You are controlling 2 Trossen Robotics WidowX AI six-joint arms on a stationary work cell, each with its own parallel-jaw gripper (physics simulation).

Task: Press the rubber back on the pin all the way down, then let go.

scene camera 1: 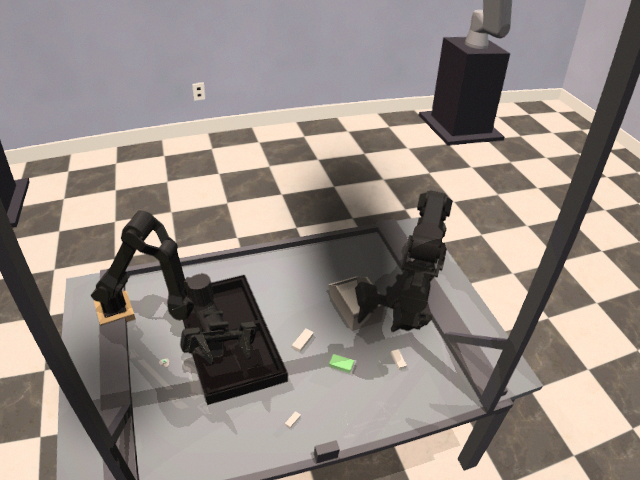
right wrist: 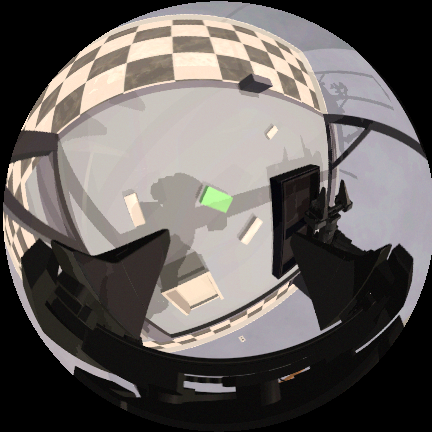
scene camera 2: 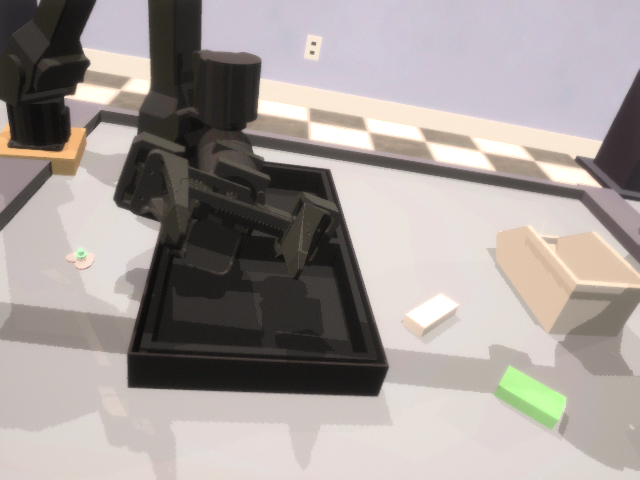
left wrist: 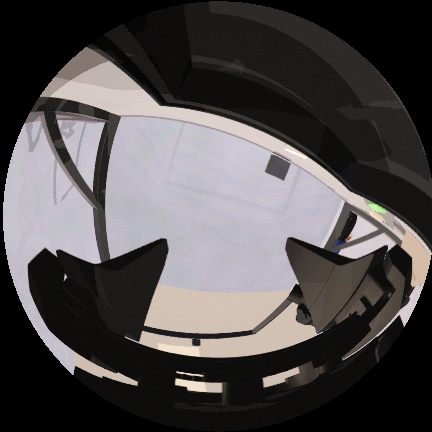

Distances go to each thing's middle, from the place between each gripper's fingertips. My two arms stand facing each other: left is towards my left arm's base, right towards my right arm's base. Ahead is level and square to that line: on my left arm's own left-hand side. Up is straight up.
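Scene:
My left hand is 100 mm above the black two-compartment tray (scene camera 2: 257, 330), 170 mm short of it and 10 mm to the left of it. Going by their middles, the tray is the nearest to my left hand of the things named here. Then there is the tan box (scene camera 2: 575, 285), which from my left hand sits 90 mm below, 200 mm ahead and 380 mm to the right.
From my right hand, the tan box is 140 mm below, 40 mm to the right and 220 mm ahead. The black two-compartment tray, again counted from my right hand, is 160 mm below, 330 mm to the left and 200 mm ahead. By its middle, the tan box is nearer to my right hand than to my left hand.

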